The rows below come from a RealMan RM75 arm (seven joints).
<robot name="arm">
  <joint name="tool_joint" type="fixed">
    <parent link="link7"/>
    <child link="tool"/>
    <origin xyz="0 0 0"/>
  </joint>
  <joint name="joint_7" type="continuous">
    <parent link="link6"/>
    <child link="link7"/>
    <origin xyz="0 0 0.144"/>
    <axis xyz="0 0 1"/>
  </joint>
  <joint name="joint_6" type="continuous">
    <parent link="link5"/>
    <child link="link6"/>
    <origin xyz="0 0 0"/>
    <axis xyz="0 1 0"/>
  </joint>
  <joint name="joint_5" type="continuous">
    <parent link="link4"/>
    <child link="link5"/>
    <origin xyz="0 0 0.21"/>
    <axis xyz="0 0 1"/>
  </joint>
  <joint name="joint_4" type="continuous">
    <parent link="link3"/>
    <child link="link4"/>
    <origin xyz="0 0 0"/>
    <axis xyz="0 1 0"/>
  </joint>
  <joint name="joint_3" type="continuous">
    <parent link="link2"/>
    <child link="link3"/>
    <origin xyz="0 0 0.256"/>
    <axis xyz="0 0 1"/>
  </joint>
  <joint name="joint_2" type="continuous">
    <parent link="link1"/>
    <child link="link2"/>
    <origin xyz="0 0 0"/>
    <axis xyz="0 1 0"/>
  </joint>
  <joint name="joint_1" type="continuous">
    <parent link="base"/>
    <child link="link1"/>
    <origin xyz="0 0 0.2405"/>
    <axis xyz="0 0 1"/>
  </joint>
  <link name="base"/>
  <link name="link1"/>
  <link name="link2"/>
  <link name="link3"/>
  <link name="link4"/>
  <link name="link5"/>
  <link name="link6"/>
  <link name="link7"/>
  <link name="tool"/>
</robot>
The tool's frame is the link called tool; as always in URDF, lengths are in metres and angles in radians. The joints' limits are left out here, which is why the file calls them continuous.
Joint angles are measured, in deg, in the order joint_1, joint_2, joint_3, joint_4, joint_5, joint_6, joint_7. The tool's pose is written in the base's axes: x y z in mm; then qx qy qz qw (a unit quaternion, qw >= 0). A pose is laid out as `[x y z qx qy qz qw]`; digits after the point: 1 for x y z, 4 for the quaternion.
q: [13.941 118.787 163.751 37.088 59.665 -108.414 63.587]
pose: [338.9 213.5 42.2 -0.8922 0.2330 0.3255 0.2092]
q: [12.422 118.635 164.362 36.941 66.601 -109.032 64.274]
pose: [338.8 212.9 56.5 -0.8670 0.2286 0.3632 0.2534]
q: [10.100 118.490 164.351 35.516 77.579 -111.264 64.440]
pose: [336.0 206.7 75.7 -0.8244 0.2092 0.4267 0.3073]
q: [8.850 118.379 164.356 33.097 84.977 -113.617 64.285]
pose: [333.0 200.0 86.3 -0.7892 0.1929 0.4762 0.3364]
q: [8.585 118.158 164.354 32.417 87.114 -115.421 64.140]
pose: [330.5 196.6 90.9 -0.7805 0.1798 0.4932 0.3396]
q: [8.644 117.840 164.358 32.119 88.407 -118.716 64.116]
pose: [324.8 191.9 95.5 -0.7779 0.1578 0.5115 0.3291]
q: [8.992 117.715 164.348 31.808 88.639 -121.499 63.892]
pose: [319.1 188.9 96.6 -0.7786 0.1395 0.5250 0.3141]
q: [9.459 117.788 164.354 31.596 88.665 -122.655 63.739]
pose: [315.5 189.2 96.0 -0.7786 0.1304 0.5322 0.3058]
